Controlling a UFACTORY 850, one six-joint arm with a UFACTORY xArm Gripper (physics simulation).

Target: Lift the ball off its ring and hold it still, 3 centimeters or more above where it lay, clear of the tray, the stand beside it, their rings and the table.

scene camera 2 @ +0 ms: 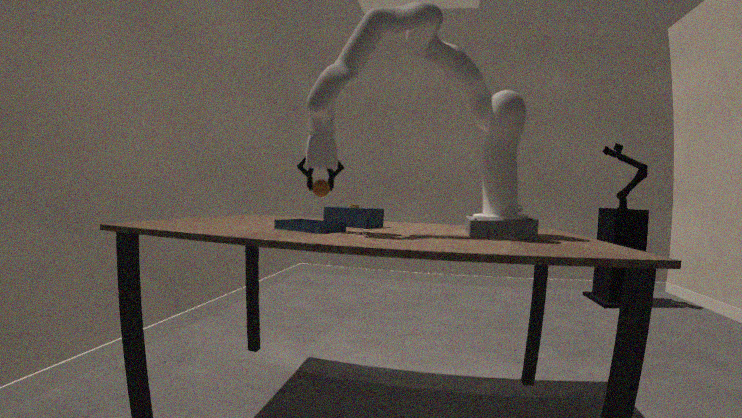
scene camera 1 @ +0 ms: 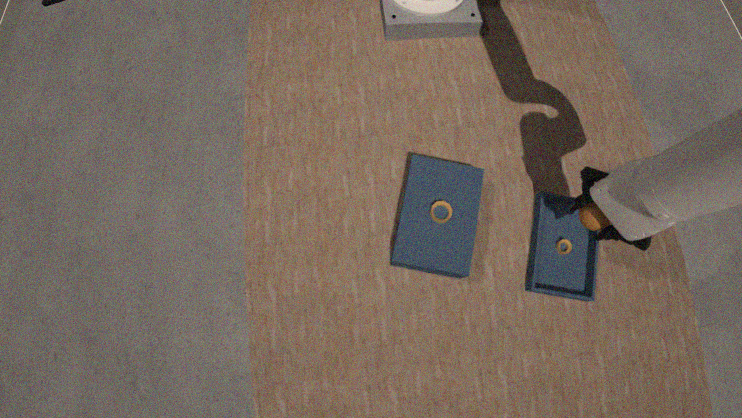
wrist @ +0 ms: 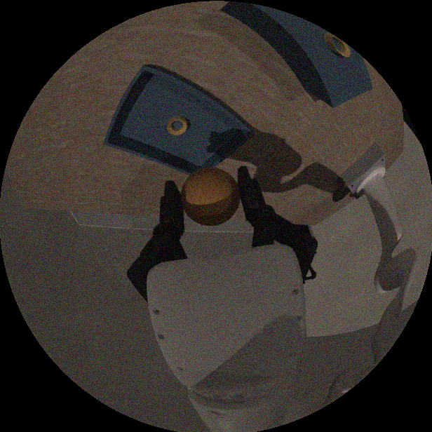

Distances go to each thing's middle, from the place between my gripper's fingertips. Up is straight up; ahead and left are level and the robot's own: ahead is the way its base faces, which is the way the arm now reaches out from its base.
Now: hand 10 mm past the orange ball (wrist: 210,196), 10 mm to the right of it and 10 mm below it. From my hand the other things lie so: blue tray (wrist: 164,118) (30 mm ahead, 10 mm to the left, 110 mm below).
